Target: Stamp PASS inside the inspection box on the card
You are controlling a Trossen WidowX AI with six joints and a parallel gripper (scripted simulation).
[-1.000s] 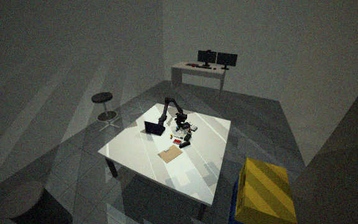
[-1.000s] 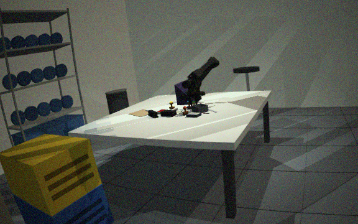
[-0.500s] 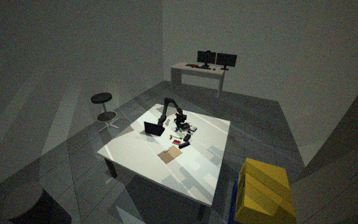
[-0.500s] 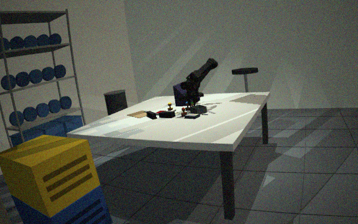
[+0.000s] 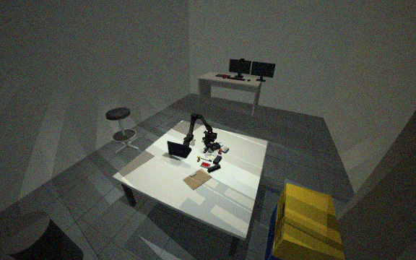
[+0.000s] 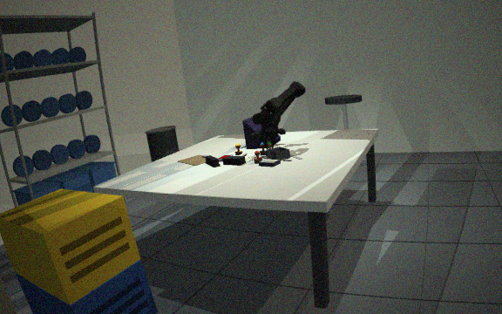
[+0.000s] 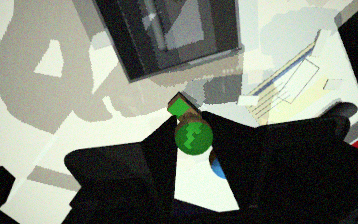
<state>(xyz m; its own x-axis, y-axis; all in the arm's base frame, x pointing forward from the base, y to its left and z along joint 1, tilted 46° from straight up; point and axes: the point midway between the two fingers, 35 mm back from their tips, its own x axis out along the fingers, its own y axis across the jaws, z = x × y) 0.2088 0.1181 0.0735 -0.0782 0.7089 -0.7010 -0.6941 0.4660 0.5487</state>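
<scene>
Right now the blue-knobbed stamp is 1 cm behind my gripper tip, 4 cm to the right of it and 1 cm below it. From my gripper tip the other things lie so: pale card 9 cm ahead, 9 cm to the right, 3 cm below; dark tray 7 cm ahead, 8 cm to the left, 2 cm below; green stamp right at my gripper tip.
</scene>
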